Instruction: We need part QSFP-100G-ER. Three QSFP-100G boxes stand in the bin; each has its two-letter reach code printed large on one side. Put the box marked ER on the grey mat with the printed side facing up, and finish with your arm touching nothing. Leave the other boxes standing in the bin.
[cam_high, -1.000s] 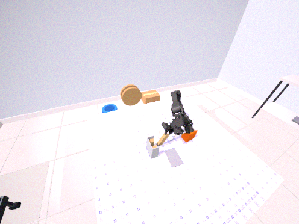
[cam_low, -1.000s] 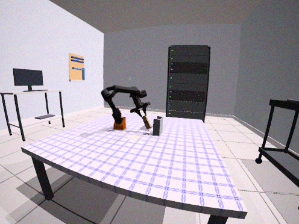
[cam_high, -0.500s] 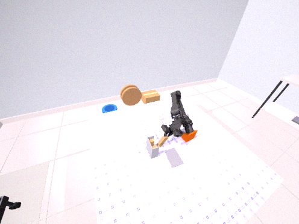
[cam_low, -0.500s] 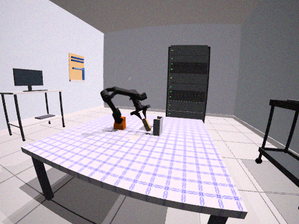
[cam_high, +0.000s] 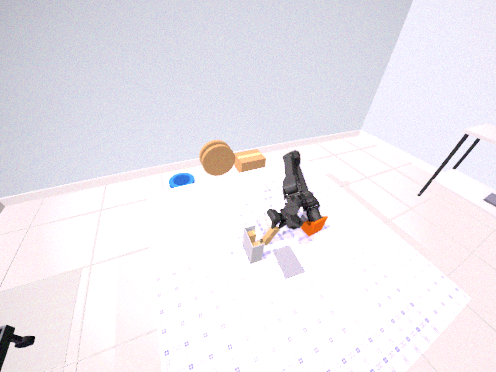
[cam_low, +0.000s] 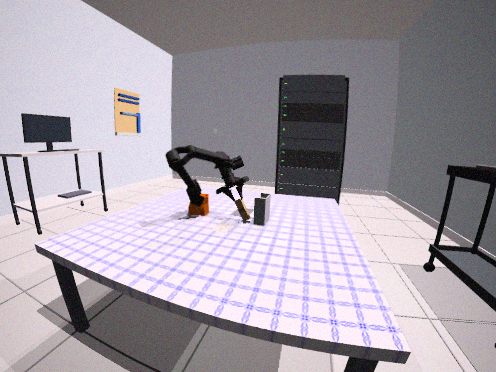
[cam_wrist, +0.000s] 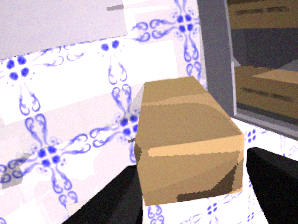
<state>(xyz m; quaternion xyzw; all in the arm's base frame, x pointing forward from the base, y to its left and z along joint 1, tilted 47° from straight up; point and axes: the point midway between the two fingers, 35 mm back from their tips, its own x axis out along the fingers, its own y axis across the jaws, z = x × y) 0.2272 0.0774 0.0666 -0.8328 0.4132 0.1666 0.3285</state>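
Now: the tan box marked ER 50 mm below my gripper tip, 20 mm ahead of it and 10 mm to the right of it. Round my gripper tip: grey mat (130 mm to the left, 110 mm below, 20 mm behind).
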